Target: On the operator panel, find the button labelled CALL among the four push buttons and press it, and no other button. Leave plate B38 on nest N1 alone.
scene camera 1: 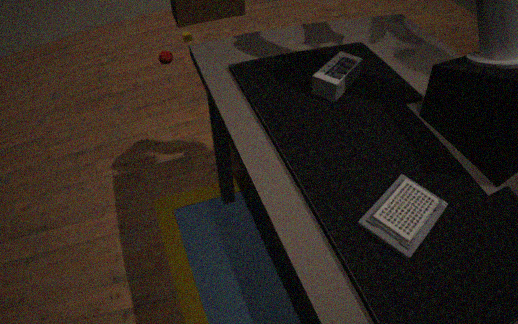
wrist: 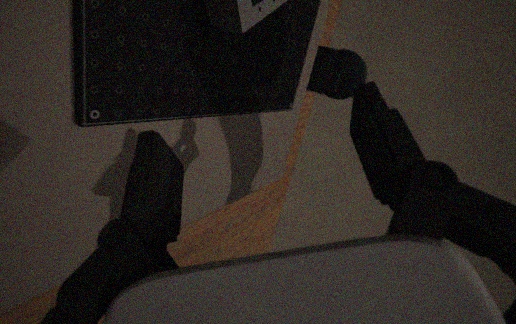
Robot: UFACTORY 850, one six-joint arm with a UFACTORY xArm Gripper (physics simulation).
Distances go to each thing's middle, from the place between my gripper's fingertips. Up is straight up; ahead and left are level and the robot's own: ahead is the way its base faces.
I see my gripper 21 cm short of the operator panel (scene camera 1: 324, 84), 19 cm above it and 16 cm to the right of it. Also, from my hand: plate B38 (scene camera 1: 404, 213): 61 cm to the left, 21 cm ahead, 20 cm below; then nest N1 (scene camera 1: 378, 233): 61 cm to the left, 21 cm below, 21 cm ahead.
